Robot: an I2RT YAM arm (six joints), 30 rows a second.
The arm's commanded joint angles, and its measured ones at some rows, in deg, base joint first. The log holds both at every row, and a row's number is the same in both.
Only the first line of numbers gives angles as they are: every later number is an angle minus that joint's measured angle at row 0.
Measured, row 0:
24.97 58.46 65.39 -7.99 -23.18 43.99
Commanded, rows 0 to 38:
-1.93 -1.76 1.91 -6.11 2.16 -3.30
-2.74 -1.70 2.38 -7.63 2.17 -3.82
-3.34 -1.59 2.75 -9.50 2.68 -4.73
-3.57 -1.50 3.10 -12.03 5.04 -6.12
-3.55 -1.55 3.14 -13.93 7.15 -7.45
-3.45 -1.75 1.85 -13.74 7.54 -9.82
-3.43 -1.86 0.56 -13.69 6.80 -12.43
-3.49 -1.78 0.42 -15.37 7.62 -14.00
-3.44 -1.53 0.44 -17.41 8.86 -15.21
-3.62 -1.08 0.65 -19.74 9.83 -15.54
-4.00 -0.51 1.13 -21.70 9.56 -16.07
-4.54 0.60 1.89 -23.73 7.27 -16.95
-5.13 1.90 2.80 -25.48 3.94 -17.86
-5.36 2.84 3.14 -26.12 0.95 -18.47
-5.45 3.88 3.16 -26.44 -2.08 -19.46
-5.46 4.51 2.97 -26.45 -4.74 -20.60
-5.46 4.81 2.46 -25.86 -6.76 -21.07
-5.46 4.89 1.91 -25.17 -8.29 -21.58
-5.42 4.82 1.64 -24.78 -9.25 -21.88
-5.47 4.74 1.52 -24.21 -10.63 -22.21
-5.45 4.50 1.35 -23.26 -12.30 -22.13
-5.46 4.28 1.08 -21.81 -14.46 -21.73
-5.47 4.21 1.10 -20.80 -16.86 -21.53
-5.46 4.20 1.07 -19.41 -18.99 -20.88
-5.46 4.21 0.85 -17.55 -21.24 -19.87
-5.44 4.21 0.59 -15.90 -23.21 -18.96
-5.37 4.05 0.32 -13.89 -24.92 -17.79
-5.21 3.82 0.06 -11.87 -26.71 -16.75
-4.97 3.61 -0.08 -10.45 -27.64 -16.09
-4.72 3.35 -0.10 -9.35 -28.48 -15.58
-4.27 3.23 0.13 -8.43 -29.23 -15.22
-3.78 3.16 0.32 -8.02 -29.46 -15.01
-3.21 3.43 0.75 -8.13 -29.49 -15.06
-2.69 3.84 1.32 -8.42 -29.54 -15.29
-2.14 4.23 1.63 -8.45 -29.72 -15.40
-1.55 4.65 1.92 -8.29 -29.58 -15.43
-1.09 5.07 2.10 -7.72 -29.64 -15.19
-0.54 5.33 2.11 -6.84 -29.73 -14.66
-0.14 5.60 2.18 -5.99 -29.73 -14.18
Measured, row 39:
-1.20 4.78 1.00 -9.77 -27.58 -15.50
